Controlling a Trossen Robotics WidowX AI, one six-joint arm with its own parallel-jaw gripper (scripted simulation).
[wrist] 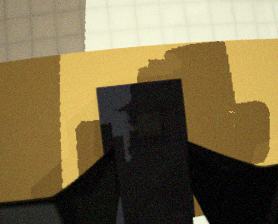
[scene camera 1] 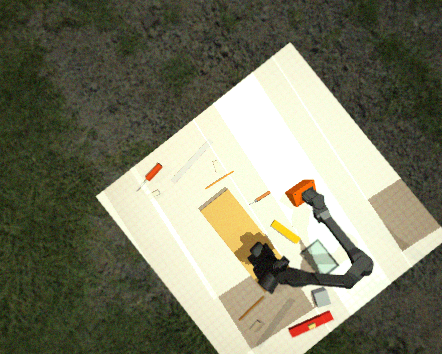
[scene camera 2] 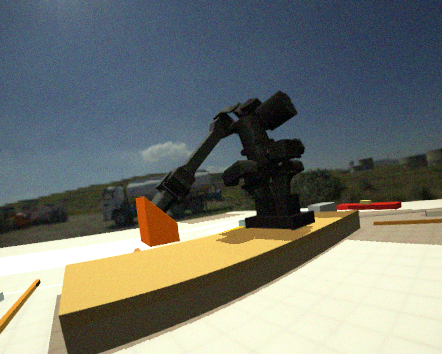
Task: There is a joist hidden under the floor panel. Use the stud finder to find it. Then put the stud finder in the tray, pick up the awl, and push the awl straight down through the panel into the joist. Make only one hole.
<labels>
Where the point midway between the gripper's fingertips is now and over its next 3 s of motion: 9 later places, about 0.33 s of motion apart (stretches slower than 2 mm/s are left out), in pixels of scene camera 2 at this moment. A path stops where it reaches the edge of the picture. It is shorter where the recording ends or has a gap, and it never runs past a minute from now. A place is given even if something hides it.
My gripper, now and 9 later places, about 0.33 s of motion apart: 281, 212; 275, 214; 268, 216; 260, 218; 252, 219; 243, 222; 235, 224; 225, 226; 215, 228; 204, 231
</labels>
